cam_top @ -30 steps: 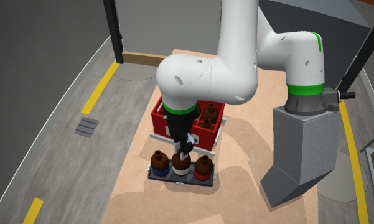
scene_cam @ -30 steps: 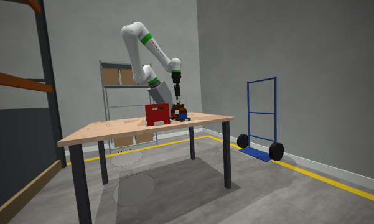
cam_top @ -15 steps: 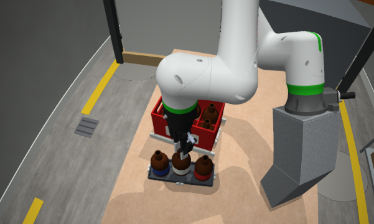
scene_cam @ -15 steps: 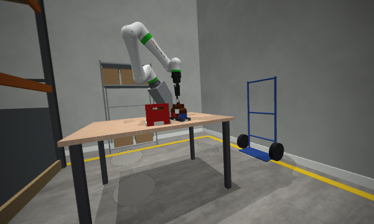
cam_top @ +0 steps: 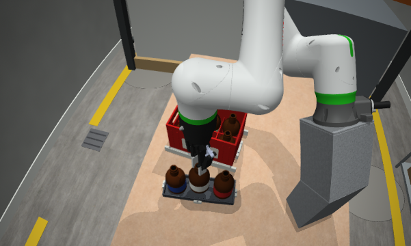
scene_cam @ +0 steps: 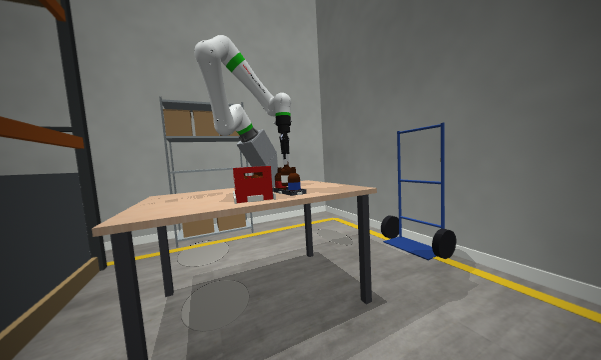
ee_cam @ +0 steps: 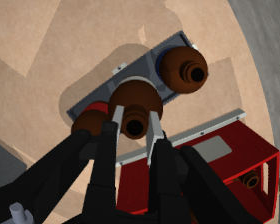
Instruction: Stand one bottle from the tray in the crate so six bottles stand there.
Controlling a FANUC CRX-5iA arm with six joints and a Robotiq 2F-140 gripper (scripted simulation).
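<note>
Now: hand 9 cm above the white-banded bottle. The rest, counted from my hand: red-labelled bottle (9 cm behind, 13 cm below); tray (20 cm below); crate (23 cm to the right, 13 cm below).
</note>
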